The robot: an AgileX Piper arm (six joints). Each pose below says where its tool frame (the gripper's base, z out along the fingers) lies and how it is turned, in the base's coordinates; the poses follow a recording.
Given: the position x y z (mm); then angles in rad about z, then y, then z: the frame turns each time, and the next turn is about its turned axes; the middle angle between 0 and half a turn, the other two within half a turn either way.
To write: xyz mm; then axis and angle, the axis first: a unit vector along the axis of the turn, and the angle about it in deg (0 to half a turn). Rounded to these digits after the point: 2 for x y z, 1 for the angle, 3 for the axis.
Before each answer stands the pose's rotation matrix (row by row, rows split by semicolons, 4 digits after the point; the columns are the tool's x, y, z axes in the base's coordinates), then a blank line. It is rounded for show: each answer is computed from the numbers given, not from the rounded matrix.
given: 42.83 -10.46 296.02 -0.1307 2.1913 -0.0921
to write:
-0.5860 0.0768 0.8066; -0.0157 0.9942 -0.1060; -0.8101 -0.0748 -0.5814

42.83 -10.46 296.02 0.019 0.998 -0.057 125.9
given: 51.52 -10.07 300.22 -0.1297 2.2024 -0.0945
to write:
-0.5951 0.0735 0.8003; -0.0175 0.9944 -0.1044; -0.8035 -0.0762 -0.5904

51.52 -10.07 300.22 0.018 0.998 -0.057 126.6
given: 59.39 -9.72 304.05 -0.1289 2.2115 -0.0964
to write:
-0.6024 0.0709 0.7950; -0.0190 0.9945 -0.1031; -0.7980 -0.0772 -0.5978

59.39 -9.72 304.05 0.016 0.998 -0.056 127.1
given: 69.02 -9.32 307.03 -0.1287 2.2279 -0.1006
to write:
-0.6156 0.0669 0.7852; -0.0216 0.9946 -0.1016; -0.7878 -0.0795 -0.6108

69.02 -9.32 307.03 0.014 0.998 -0.056 128.0
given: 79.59 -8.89 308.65 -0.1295 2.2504 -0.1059
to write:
-0.6334 0.0625 0.7713; -0.0241 0.9947 -0.1004; -0.7735 -0.0822 -0.6285

79.59 -8.89 308.65 0.012 0.998 -0.056 129.3
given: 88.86 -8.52 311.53 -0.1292 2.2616 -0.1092
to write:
-0.6421 0.0592 0.7643; -0.0265 0.9947 -0.0993; -0.7661 -0.0840 -0.6372

88.86 -8.52 311.53 0.010 0.998 -0.056 130.0
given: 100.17 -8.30 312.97 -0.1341 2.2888 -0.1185
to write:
-0.6632 0.0557 0.7464; -0.0298 0.9945 -0.1007; -0.7478 -0.0890 -0.6579

100.17 -8.30 312.97 0.008 0.998 -0.057 131.6
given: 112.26 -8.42 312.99 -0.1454 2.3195 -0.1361
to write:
-0.6869 0.0522 0.7248; -0.0365 0.9937 -0.1061; -0.7258 -0.0994 -0.6807

112.26 -8.42 312.99 0.005 0.998 -0.061 133.4
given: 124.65 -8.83 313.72 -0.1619 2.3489 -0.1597
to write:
-0.7096 0.0490 0.7029; -0.0452 0.9924 -0.1148; -0.7032 -0.1133 -0.7019

124.65 -8.83 313.72 0.001 0.998 -0.067 135.2
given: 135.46 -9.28 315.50 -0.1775 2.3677 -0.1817
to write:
-0.7243 0.0465 0.6879; -0.0537 0.9909 -0.1234; -0.6874 -0.1263 -0.7152

135.46 -9.28 315.50 -0.002 0.997 -0.073 136.4
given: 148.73 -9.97 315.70 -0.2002 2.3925 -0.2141
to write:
-0.7435 0.0418 0.6674; -0.0659 0.9886 -0.1354; -0.6654 -0.1447 -0.7323

148.73 -9.97 315.70 -0.007 0.997 -0.081 138.0
